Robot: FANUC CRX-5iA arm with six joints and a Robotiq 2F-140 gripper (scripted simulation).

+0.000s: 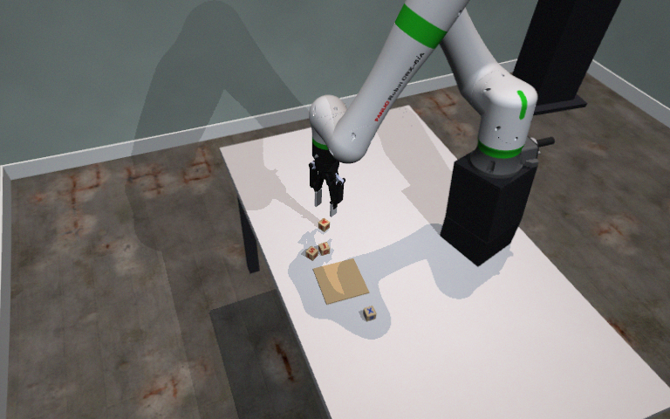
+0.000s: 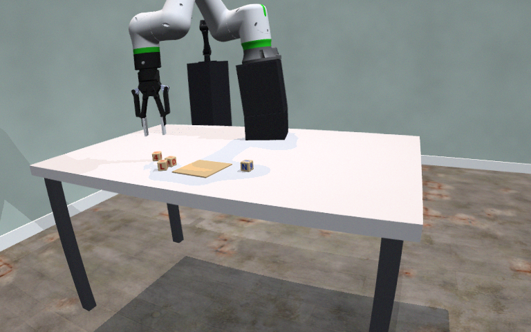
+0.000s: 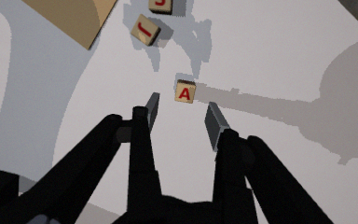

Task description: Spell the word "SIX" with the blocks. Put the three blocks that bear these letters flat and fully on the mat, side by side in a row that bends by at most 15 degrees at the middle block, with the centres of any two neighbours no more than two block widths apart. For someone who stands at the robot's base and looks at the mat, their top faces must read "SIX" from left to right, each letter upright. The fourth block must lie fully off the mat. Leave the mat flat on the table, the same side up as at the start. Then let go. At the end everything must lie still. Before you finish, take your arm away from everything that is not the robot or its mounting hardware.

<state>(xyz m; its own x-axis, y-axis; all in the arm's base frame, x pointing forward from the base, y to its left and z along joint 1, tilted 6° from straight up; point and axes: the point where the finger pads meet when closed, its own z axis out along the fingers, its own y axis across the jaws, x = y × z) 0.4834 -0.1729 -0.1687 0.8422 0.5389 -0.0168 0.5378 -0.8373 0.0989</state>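
Right now the block is 11 cm below my hand. Round my hand: tan mat (1 cm ahead, 23 cm to the left, 12 cm below).
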